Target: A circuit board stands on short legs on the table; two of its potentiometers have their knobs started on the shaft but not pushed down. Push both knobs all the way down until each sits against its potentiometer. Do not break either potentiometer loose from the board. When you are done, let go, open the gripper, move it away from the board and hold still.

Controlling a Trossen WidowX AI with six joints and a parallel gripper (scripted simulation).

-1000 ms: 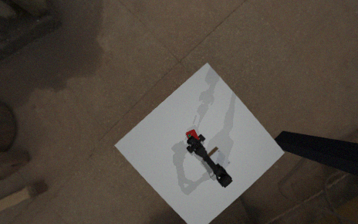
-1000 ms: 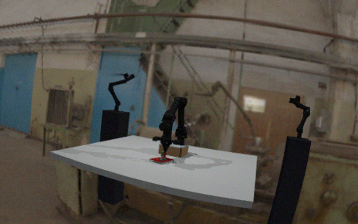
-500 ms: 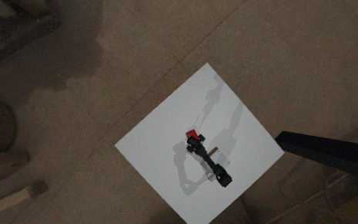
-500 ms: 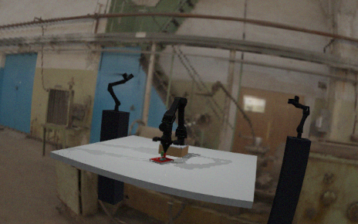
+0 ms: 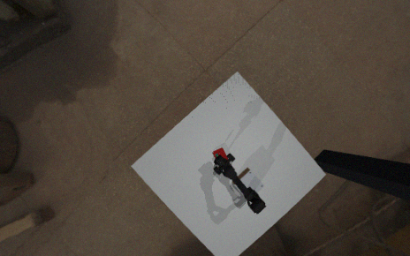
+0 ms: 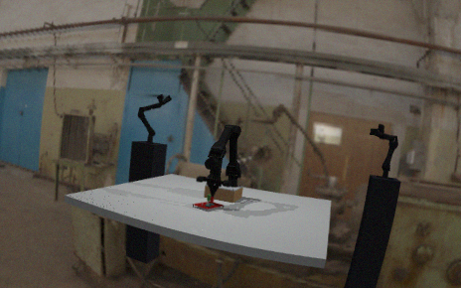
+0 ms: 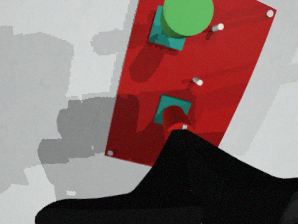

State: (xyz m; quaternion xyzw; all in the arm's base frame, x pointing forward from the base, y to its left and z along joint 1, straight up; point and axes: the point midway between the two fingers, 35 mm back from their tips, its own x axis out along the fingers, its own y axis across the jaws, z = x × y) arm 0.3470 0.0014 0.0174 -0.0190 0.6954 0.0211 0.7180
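Now: gripper tip 10 mm above the red knob. Round my gripper tip: green knob (60 mm ahead).
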